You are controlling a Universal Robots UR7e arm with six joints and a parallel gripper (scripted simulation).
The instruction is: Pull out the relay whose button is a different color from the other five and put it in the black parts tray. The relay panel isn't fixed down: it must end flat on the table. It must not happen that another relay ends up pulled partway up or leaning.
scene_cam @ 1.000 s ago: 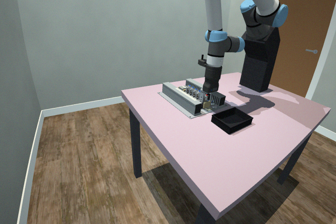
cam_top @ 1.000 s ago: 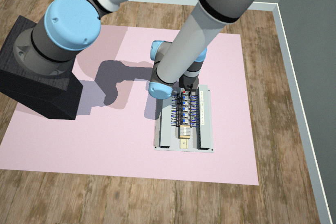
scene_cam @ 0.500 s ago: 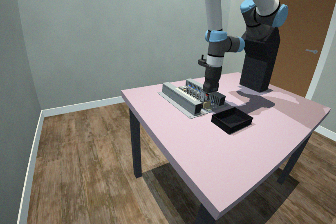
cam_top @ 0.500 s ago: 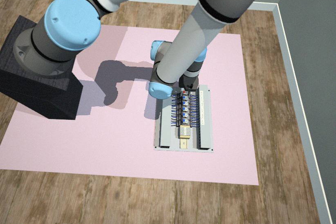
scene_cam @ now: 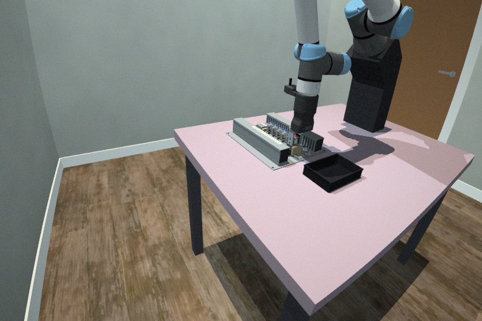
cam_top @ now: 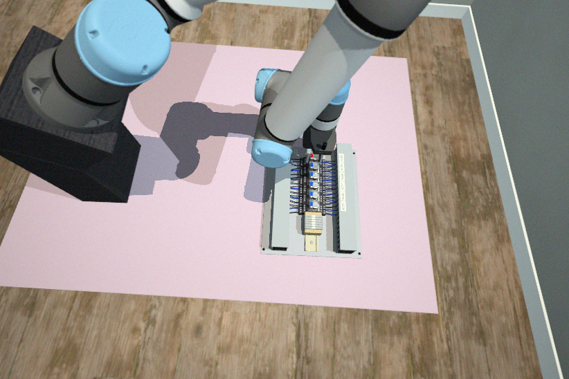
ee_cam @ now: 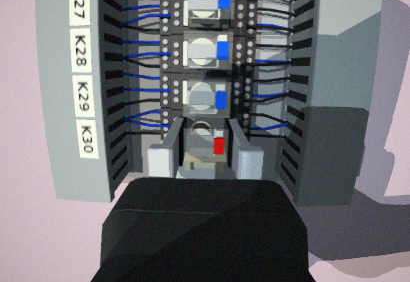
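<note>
My hand is 10 mm above the red-button relay. From my hand the other things lie so: black parts tray: 170 mm to the left, 50 mm behind, 40 mm below; then grey relay panel: 100 mm to the right, 30 mm below, 20 mm ahead.
</note>
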